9 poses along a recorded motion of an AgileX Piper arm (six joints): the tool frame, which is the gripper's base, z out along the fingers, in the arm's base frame.
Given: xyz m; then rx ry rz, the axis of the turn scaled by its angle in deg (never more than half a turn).
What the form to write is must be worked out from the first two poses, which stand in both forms.
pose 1, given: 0.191 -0.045 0.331 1.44 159.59 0.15
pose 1, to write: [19.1 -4.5 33.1], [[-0.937 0.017 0.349], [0.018 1.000 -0.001], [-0.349 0.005 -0.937]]
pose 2, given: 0.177 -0.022 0.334 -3.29 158.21 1.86
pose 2, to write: [17.7 -2.2 33.4], [[-0.928 -0.044 0.370], [-0.036 0.999 0.030], [-0.371 0.015 -0.929]]
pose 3, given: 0.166 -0.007 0.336 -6.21 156.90 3.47
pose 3, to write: [16.6 -0.7 33.6], [[-0.918 -0.084 0.388], [-0.067 0.996 0.058], [-0.391 0.027 -0.920]]
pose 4, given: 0.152 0.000 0.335 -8.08 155.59 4.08
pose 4, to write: [15.2 0.0 33.5], [[-0.907 -0.110 0.406], [-0.088 0.994 0.071], [-0.411 0.029 -0.911]]
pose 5, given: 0.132 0.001 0.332 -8.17 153.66 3.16
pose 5, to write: [13.2 0.1 33.2], [[-0.893 -0.110 0.437], [-0.092 0.994 0.062], [-0.441 0.016 -0.897]]
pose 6, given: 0.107 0.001 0.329 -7.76 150.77 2.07
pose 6, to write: [10.7 0.1 32.9], [[-0.870 -0.103 0.483], [-0.090 0.995 0.051], [-0.486 0.001 -0.874]]
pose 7, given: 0.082 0.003 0.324 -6.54 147.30 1.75
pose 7, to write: [8.2 0.3 32.4], [[-0.839 -0.088 0.536], [-0.075 0.996 0.046], [-0.538 -0.002 -0.843]]
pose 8, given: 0.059 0.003 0.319 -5.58 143.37 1.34
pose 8, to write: [5.9 0.3 31.9], [[-0.801 -0.076 0.594], [-0.065 0.997 0.040], [-0.595 -0.006 -0.804]]
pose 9, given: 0.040 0.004 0.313 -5.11 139.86 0.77
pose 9, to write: [4.0 0.4 31.3], [[-0.763 -0.068 0.643], [-0.061 0.998 0.033], [-0.643 -0.014 -0.765]]
